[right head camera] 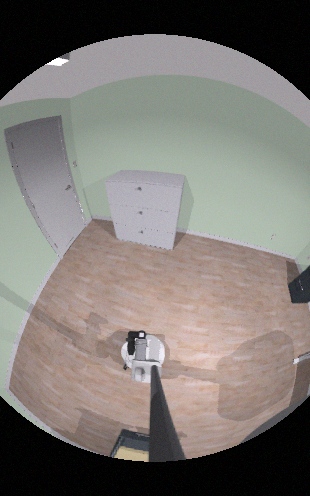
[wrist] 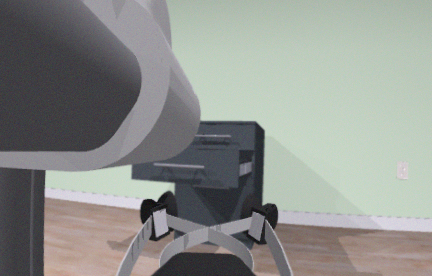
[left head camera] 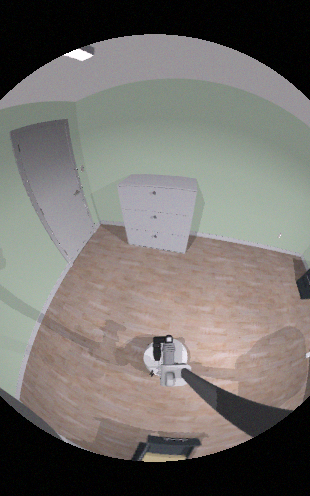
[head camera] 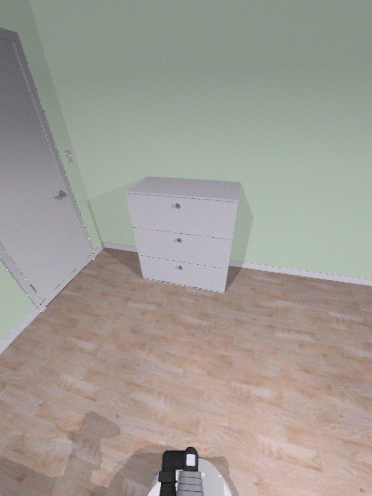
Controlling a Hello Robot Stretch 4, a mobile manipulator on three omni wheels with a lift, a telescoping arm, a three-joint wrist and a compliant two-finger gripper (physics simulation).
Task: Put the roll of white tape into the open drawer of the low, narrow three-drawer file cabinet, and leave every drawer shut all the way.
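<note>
A dark grey file cabinet stands against the wall in the wrist view. One drawer below its top drawer is pulled well out; its inside is hidden. The top drawer looks shut. The lower part is partly hidden behind the fingers. My gripper is open and empty, in front of the cabinet in the picture and apart from it. The roll of white tape does not show in any view.
A white three-drawer chest stands shut by the far wall, right of a grey door. A dark cabinet shows at the right edge. A dark-edged, yellowish-bottomed object lies at the bottom.
</note>
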